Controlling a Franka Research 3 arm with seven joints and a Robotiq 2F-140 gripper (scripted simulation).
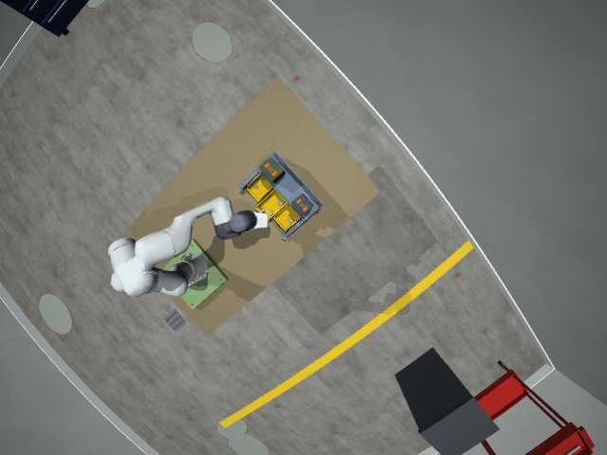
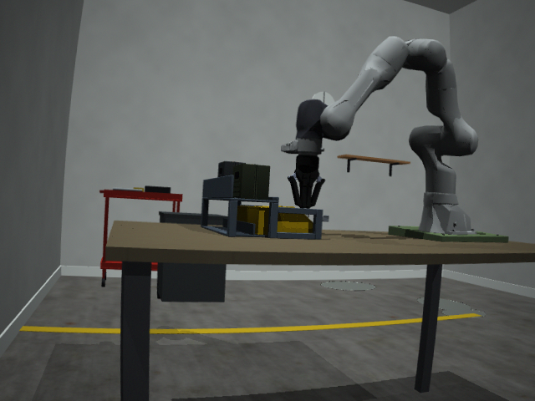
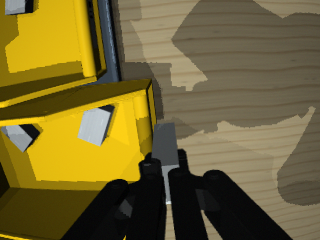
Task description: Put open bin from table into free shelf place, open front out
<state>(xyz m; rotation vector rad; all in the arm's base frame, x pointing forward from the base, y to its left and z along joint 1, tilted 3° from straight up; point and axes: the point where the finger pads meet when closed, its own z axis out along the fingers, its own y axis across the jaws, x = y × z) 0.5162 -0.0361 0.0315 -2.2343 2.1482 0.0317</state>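
My hand is 5 cm above the shelf lip, 3 cm short of it and 1 cm to the right of it. Also, from my hand: shelf board (23 cm ahead, 5 cm above, 2 cm to the left).
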